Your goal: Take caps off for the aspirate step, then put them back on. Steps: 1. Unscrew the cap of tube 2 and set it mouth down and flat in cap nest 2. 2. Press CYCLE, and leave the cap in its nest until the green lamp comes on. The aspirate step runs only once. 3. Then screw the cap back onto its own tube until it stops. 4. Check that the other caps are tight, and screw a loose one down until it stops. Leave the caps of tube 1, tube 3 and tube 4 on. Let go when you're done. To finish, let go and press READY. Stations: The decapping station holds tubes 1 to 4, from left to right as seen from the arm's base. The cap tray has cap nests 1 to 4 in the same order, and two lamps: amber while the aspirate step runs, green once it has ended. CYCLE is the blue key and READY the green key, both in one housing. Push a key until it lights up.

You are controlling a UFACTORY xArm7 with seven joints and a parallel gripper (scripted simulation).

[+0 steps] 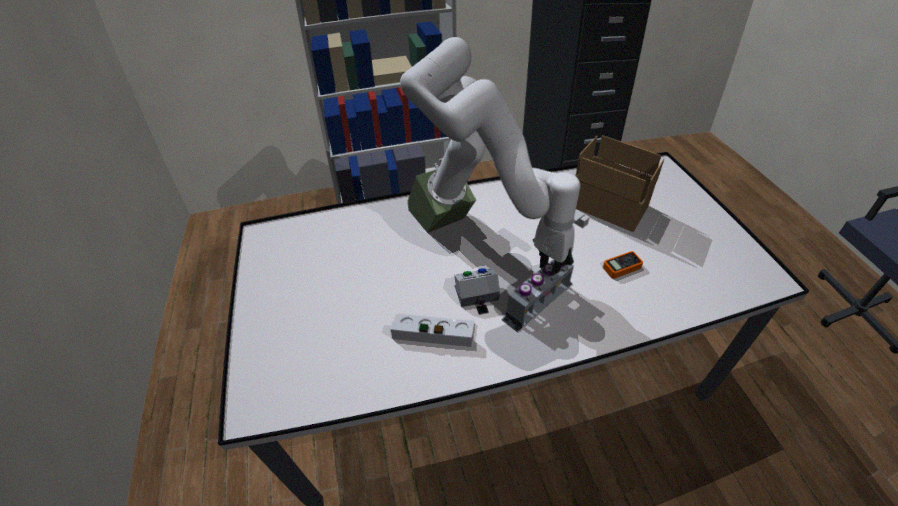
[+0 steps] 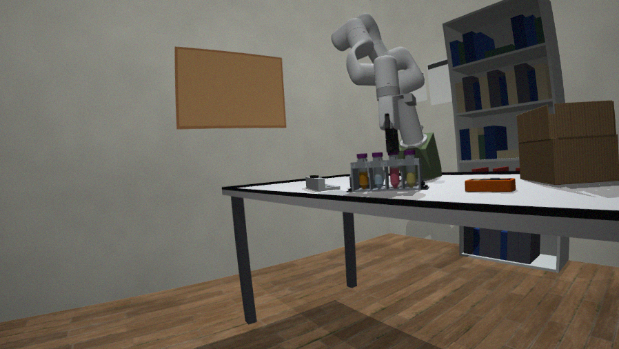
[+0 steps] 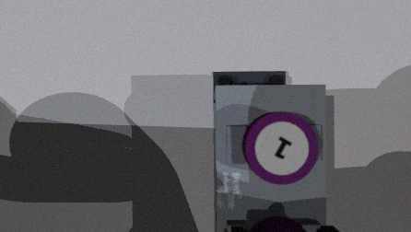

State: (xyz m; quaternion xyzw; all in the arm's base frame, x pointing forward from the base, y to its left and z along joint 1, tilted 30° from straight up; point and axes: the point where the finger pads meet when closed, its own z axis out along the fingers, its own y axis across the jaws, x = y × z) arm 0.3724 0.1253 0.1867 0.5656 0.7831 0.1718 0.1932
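My gripper is now 50 mm to the right of the cap marked 1, 20 mm past it and 20 mm above it. The rest, counted from my hand: blue key: 150 mm to the right, 120 mm behind, 70 mm below; key housing: 180 mm to the right, 100 mm behind, 80 mm below; green key: 190 mm to the right, 130 mm behind, 70 mm below.
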